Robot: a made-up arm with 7 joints. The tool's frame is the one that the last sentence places.
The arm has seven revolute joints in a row. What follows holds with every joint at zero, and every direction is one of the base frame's. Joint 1 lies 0.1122 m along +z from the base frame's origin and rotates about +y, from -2.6 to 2.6 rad. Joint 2 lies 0.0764 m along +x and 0.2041 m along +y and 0.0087 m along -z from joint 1 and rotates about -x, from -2.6 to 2.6 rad. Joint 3 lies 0.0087 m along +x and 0.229 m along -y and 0.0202 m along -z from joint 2 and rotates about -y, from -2.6 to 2.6 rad. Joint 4 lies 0.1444 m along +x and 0.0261 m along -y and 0.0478 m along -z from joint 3 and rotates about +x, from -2.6 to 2.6 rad. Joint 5 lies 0.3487 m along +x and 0.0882 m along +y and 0.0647 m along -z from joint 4 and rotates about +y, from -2.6 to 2.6 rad. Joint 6 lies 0.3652 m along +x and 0.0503 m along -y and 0.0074 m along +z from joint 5 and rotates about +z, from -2.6 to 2.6 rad. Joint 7 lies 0.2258 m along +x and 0.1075 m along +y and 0.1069 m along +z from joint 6 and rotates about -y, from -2.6 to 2.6 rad. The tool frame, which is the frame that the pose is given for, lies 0.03 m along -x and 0.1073 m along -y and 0.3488 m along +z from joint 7; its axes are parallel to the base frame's.
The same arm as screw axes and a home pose.
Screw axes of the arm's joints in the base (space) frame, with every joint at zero. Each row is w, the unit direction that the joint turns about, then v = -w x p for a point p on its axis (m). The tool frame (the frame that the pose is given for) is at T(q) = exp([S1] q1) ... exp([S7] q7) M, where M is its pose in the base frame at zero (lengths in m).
S1: w 0 1 0 v -0.1122 0.0000 0.0000
S2: w -1 0 0 v 0.0000 -0.1035 0.2041
S3: w 0 -1 0 v 0.0833 0.0000 -0.0851
S4: w 1 0 0 v 0.0000 0.0355 0.0510
S5: w 0 1 0 v 0.0292 0.0000 0.5782
S6: w 0 0 1 v -0.0131 -0.9434 0.0000
S7: w 0 -1 0 v 0.0851 0.0000 -1.1692
M: xyz 1.1392 -0.0129 0.4339 (m) quaternion w x y z 1 0 0 0
Joint limits (rad, base to tool): -2.6000..2.6000 -2.6000..2.6000 -2.6000..2.6000 -2.6000..2.6000 -2.6000..2.6000 -2.6000..2.6000 -2.6000..2.6000

